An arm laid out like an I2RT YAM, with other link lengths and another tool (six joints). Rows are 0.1 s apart.
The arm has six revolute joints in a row. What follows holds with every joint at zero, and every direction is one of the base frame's.
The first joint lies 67.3 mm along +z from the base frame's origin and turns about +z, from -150 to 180 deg.
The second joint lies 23.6 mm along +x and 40 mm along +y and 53.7 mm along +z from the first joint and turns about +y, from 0 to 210 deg.
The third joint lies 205.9 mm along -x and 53.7 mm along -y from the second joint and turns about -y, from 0 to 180 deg.
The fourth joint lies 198.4 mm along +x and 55.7 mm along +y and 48.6 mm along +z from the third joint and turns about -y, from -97 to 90 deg.
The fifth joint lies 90.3 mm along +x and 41.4 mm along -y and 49.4 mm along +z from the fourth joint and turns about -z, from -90 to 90 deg.
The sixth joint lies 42.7 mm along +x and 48.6 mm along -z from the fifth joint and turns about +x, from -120 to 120 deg.
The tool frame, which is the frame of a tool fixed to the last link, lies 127 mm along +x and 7 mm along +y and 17 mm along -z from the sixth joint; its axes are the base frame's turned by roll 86.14, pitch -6.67 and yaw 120.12 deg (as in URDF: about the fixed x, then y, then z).
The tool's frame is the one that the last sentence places.
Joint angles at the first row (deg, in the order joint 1, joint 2, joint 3, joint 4, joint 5, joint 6):
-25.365 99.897 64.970 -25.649 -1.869 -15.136
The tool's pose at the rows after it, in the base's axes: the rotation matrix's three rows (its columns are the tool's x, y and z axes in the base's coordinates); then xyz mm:
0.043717, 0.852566, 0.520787; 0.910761, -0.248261, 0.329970; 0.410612, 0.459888, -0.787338; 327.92, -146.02, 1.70
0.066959, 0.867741, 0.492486; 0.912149, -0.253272, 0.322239; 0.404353, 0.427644, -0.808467; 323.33, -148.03, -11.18
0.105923, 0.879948, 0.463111; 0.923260, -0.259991, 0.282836; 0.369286, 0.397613, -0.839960; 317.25, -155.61, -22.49
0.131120, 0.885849, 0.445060; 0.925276, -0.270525, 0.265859; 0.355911, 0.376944, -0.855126; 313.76, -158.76, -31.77
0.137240, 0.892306, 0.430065; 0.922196, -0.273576, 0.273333; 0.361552, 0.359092, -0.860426; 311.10, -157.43, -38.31
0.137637, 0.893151, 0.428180; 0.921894, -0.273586, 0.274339; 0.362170, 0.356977, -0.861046; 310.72, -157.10, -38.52
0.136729, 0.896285, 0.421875; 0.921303, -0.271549, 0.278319; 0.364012, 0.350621, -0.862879; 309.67, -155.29, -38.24
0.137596, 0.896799, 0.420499; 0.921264, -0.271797, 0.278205; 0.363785, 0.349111, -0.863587; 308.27, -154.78, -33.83
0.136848, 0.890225, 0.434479; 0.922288, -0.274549, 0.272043; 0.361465, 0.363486, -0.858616; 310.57, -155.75, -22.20
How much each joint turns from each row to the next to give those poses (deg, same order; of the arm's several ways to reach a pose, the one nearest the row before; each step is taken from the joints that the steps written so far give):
0.065 2.426 -0.002 0.417 0.043 -0.613
0.001 2.317 0.000 0.415 1.269 -0.108
-0.022 2.163 0.000 0.698 3.147 0.022
-0.001 1.838 0.004 0.698 1.508 0.393
0.000 1.156 -0.003 0.044 -0.022 0.000
0.023 0.023 0.024 -0.131 0.000 0.000
0.196 -0.131 0.084 -0.610 0.000 0.000
0.000 -0.917 0.200 -1.204 0.044 0.000
0.000 -1.705 1.025 -1.878 0.000 0.306

